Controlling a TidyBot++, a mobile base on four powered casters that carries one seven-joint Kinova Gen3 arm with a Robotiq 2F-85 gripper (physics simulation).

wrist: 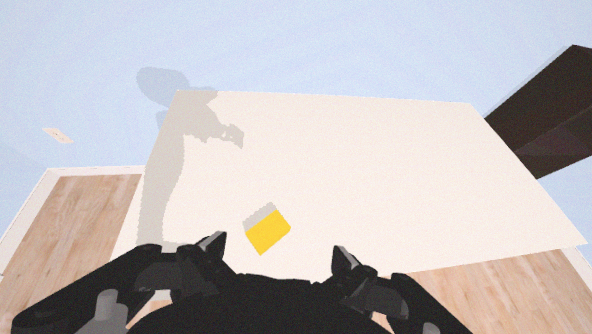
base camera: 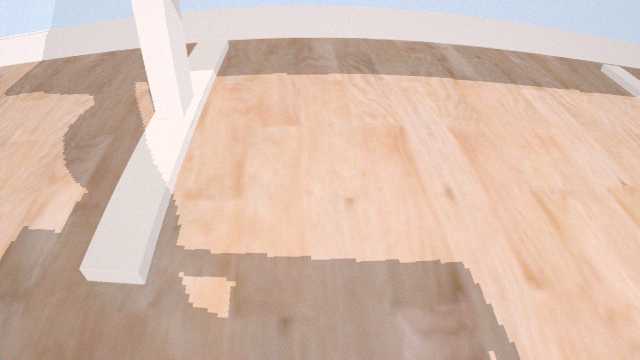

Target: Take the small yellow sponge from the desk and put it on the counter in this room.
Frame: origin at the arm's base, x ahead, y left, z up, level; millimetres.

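Seen in the pictures: gripper, fingertip midpoint: (wrist: 279,250).
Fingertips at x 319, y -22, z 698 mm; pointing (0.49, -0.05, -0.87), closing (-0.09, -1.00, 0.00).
Observation:
Offsets run from my fingertips to a thing's top centre. "*": to the spot under its first point. Level surfaces: height alone.
The small yellow sponge @[dy +19, dx +99, dz -330 mm] (wrist: 268,232) lies on the white desk @[dz -375 mm] (wrist: 360,165), near its front edge in the wrist view, with a small shadow beside it. My gripper (wrist: 279,250) is open and empty, above the desk. The sponge shows between the two fingertips, nearer the left one, and apart from both. In the base camera view a white desk leg @[* dy +271, dx +284, dz -968 mm] (base camera: 167,65) stands on a long white foot (base camera: 125,215) at the left. The counter cannot be made out in these views.
A dark piece of furniture (wrist: 550,115) stands beyond the desk's right side. A pale blue wall (wrist: 320,45) runs behind the desk. A second white foot @[* dy -884, dx +687, dz -1075 mm] (base camera: 622,79) shows at the far right of the base camera view. The arm's shadow falls on the desk's left part.

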